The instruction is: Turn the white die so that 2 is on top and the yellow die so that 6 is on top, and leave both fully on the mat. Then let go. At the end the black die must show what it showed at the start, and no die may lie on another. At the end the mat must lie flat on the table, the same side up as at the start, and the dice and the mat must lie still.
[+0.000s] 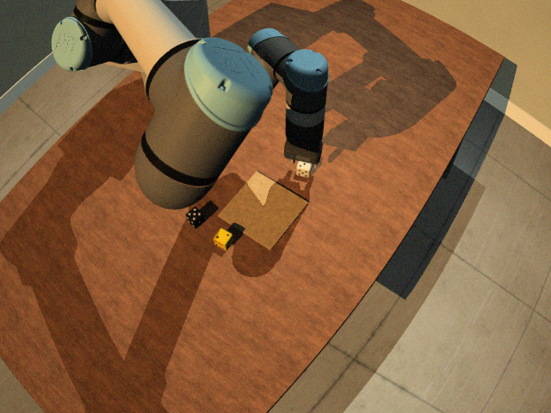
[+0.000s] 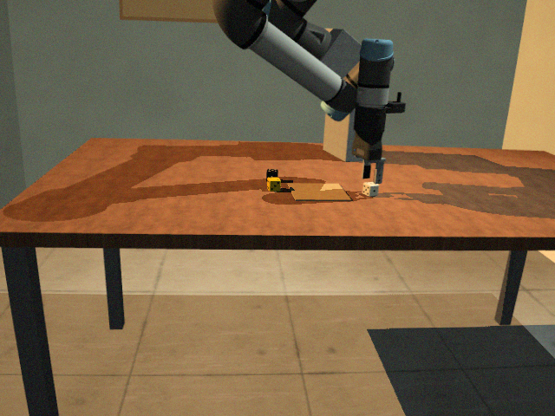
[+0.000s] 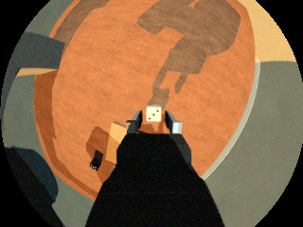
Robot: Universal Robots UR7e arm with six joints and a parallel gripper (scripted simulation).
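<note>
My gripper is now 4 cm above the white die. The rest, counted from my hand: yellow die (4 cm behind, 24 cm to the right, 4 cm below); then tan mat (2 cm behind, 13 cm to the right, 5 cm below); then black die (13 cm behind, 24 cm to the right, 4 cm below).
</note>
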